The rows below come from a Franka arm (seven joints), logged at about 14 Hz.
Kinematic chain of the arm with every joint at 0, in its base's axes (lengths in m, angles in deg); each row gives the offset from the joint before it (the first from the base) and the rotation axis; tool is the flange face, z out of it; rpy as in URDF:
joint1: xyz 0 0 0.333 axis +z
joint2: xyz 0 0 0 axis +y
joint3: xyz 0 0 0.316 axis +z
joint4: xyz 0.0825 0 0 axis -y
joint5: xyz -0.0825 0 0.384 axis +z
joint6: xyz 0 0 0 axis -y
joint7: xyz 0.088 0 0 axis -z
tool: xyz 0 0 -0.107 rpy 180 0 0
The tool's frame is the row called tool.
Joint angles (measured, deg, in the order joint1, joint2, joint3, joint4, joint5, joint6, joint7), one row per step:
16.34, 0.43, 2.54, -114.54, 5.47, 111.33, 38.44
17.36, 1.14, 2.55, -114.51, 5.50, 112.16, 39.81
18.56, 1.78, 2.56, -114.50, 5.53, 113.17, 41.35
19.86, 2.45, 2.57, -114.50, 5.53, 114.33, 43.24
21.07, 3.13, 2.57, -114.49, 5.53, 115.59, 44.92
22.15, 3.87, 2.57, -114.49, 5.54, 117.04, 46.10
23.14, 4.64, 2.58, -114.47, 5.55, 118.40, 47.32
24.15, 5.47, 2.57, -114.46, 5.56, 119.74, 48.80
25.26, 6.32, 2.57, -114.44, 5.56, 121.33, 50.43
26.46, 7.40, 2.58, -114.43, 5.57, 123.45, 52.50
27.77, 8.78, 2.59, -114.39, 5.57, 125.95, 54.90
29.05, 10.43, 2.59, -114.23, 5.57, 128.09, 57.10
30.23, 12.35, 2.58, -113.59, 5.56, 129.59, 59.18
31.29, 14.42, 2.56, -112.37, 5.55, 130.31, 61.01
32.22, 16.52, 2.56, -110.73, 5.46, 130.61, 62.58
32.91, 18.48, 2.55, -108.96, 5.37, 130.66, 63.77
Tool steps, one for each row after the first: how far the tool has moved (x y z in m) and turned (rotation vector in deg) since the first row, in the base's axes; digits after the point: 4 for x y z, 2 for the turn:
-0.0004, 0.0102, -0.0054, -0.05, -0.04, -0.42
-0.0015, 0.0220, -0.0101, -0.03, -0.29, -0.84
-0.0030, 0.0348, -0.0149, -0.02, -0.62, -1.51
-0.0043, 0.0467, -0.0196, 0.07, -1.06, -2.09
-0.0050, 0.0577, -0.0248, 0.28, -1.62, -2.31
-0.0057, 0.0679, -0.0302, 0.46, -2.08, -2.66
-0.0066, 0.0782, -0.0364, 0.60, -2.44, -3.25
-0.0079, 0.0896, -0.0423, 0.85, -2.99, -3.91
-0.0090, 0.1024, -0.0499, 1.26, -3.74, -4.96
-0.0101, 0.1166, -0.0597, 1.74, -4.54, -6.26
-0.0115, 0.1304, -0.0719, 2.02, -4.89, -7.36
-0.0121, 0.1440, -0.0844, 2.10, -4.86, -8.40
-0.0115, 0.1572, -0.0955, 2.01, -4.56, -9.25
-0.0097, 0.1701, -0.1046, 1.88, -4.28, -9.87
-0.0068, 0.1809, -0.1119, 1.77, -4.05, -10.35

